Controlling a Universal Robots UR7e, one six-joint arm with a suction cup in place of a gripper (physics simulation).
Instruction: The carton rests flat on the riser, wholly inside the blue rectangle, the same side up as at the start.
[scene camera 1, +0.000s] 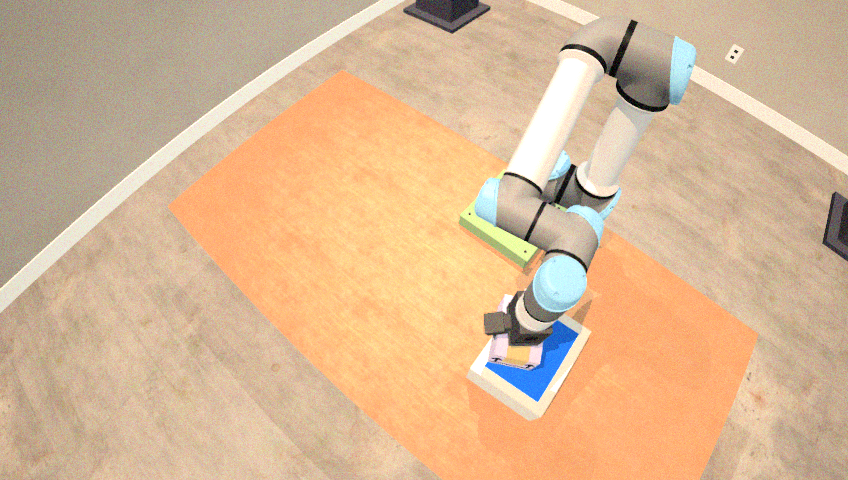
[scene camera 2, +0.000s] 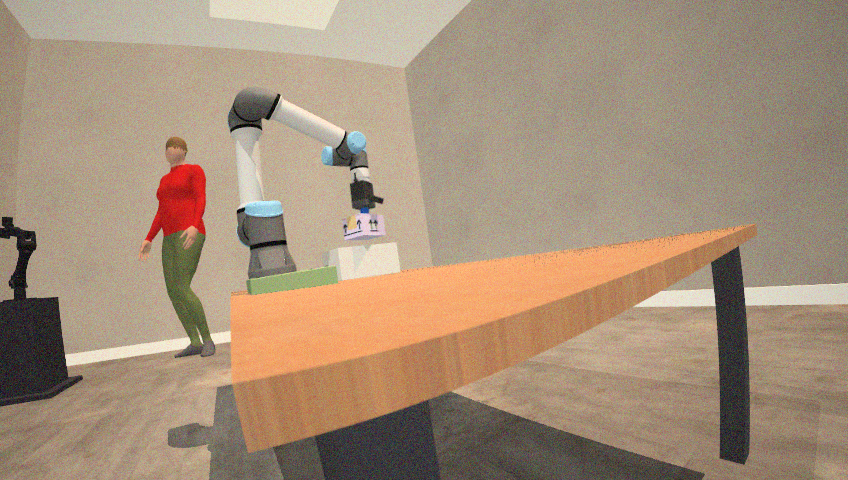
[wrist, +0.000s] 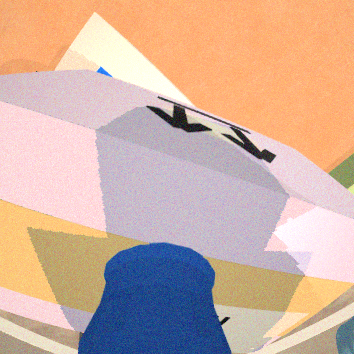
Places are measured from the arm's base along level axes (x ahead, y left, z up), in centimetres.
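Pixels of known places: hand, its tool point: (wrist: 162, 248); arm's base, origin of its link: (scene camera 2: 273, 275).
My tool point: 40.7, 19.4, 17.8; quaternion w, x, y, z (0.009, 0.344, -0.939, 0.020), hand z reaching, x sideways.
Note:
For each thing: its top centre in the pictures, then the offset to it from my tool point, as dx, dy, dz. Level surfaces: height alone.
- pale pink carton, centre of its top: (wrist: 175, 303) (scene camera 1: 521, 327) (scene camera 2: 362, 216) -1.0, +0.3, +1.6
- white riser, centre of its top: (wrist: 141, 209) (scene camera 1: 533, 349) (scene camera 2: 357, 247) -2.7, +5.7, -10.3
- blue rectangle, centre of its top: (wrist: 141, 209) (scene camera 1: 533, 349) -2.7, +5.7, -10.3
- orange table, height of its surface: dz -22.4
The pale pink carton (scene camera 1: 499, 352) (scene camera 2: 364, 227) (wrist: 50, 155) with a tan tape stripe hangs from my blue suction cup (scene camera 2: 364, 209) (wrist: 160, 285), which is on its top face. Its printed arrows point up in scene camera 2, where it looks about level, with a small gap above the white riser (scene camera 1: 502, 390) (scene camera 2: 380, 261) (wrist: 125, 62). In scene camera 1 the carton covers the left part of the blue rectangle (scene camera 1: 538, 380) (wrist: 103, 71) and the riser's upper left edge. My wrist hides part of the carton and the cup there.
The green base plate (scene camera 1: 496, 236) (scene camera 2: 291, 280) of the arm stands beside the riser on the orange table (scene camera 1: 297, 196) (scene camera 2: 476, 297). A person in a red top (scene camera 2: 181, 199) stands behind the table. A black pedestal with a small arm (scene camera 2: 29, 344) stands at the far left in scene camera 2.

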